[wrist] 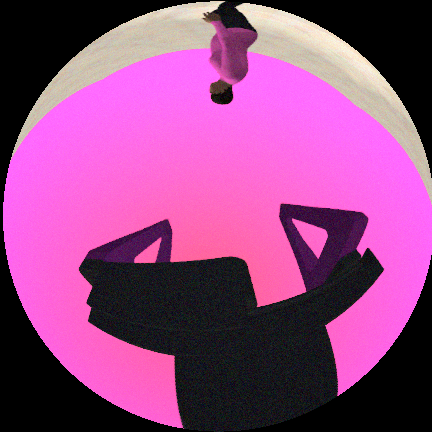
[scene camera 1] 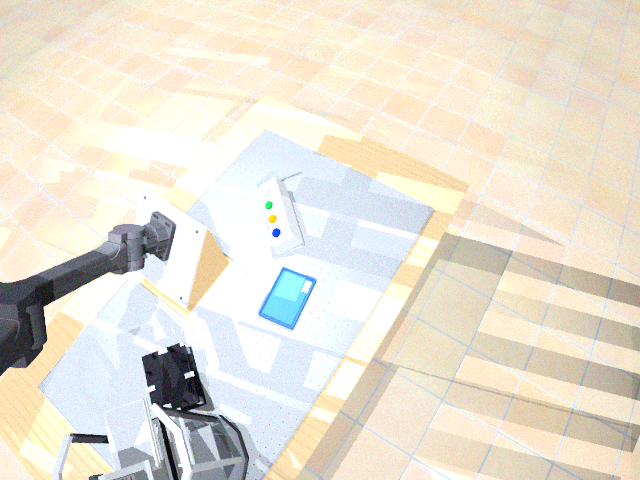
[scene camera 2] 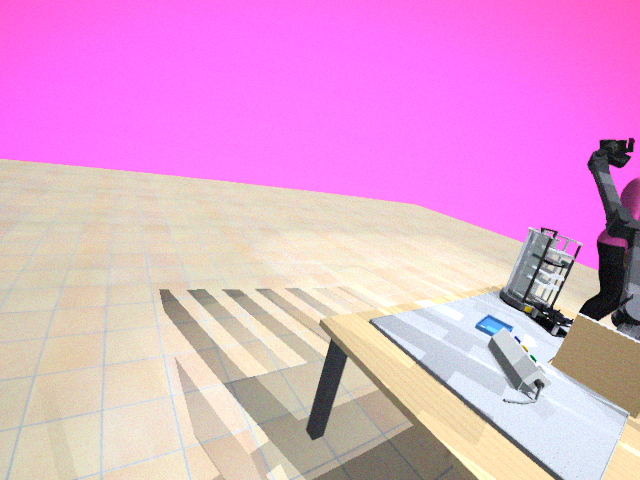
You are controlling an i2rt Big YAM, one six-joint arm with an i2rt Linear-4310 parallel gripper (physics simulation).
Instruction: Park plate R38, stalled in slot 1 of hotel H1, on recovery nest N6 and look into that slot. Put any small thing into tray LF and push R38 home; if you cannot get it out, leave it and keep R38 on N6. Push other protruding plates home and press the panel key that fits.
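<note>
My gripper is open and empty, raised high and away from the hotel; the wrist view shows both purple fingers spread against the pink background. The hotel is a clear-walled rack with black and white framing and several levels; I cannot tell which plate is R38 or see into slot 1. A black nest stands beside it; its label is unreadable. The blue tray lies flat with a pale label in one corner. The grey-white key panel has green, yellow and blue keys.
A slanted white board with wooden sides stands near my arm. A cable leaves the panel. A person in pink stands beyond the table.
</note>
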